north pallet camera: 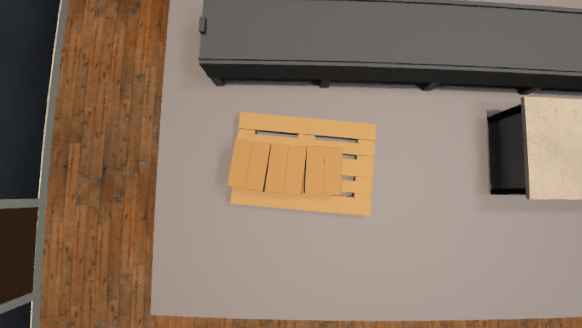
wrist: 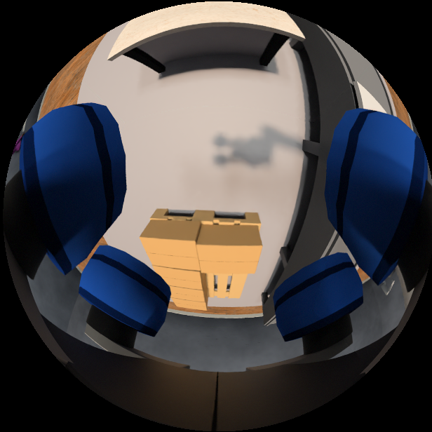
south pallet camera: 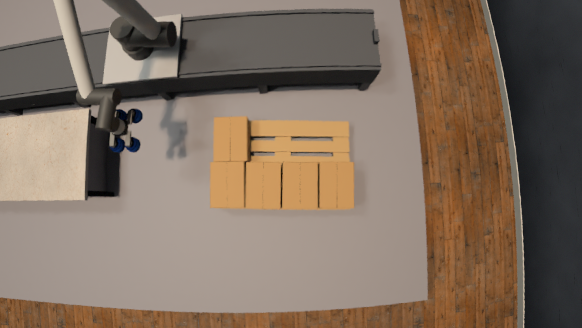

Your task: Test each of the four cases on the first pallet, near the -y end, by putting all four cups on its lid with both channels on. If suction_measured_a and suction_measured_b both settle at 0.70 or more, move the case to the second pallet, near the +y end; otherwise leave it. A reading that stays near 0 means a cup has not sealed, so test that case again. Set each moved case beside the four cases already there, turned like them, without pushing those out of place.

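The first pallet [north pallet camera: 357, 205] carries three cases in the north pallet camera: a left case [north pallet camera: 249, 165] slightly askew, a middle case [north pallet camera: 286, 169] and a right case [north pallet camera: 324, 170]. The second pallet [south pallet camera: 300, 128] [wrist: 240, 283] carries a row of four cases [south pallet camera: 227, 185] [south pallet camera: 263, 185] [south pallet camera: 300, 185] [south pallet camera: 336, 185]. A fifth case [south pallet camera: 231, 139] [wrist: 230, 252] stands on the rail side of the row's left end, turned like the row. My gripper [south pallet camera: 125, 131] [wrist: 224, 235] is open, its four blue cups bearing no case. It hangs beside the table's end, away from both pallets.
The table [north pallet camera: 555, 150] [south pallet camera: 45, 155] [wrist: 210, 15] stands between the pallets, its end close to the cups. The dark floor rail [north pallet camera: 390, 35] [south pallet camera: 275, 40] runs behind both pallets. The arm's white carriage plate [south pallet camera: 117, 70] sits on the rail, left of the second pallet.
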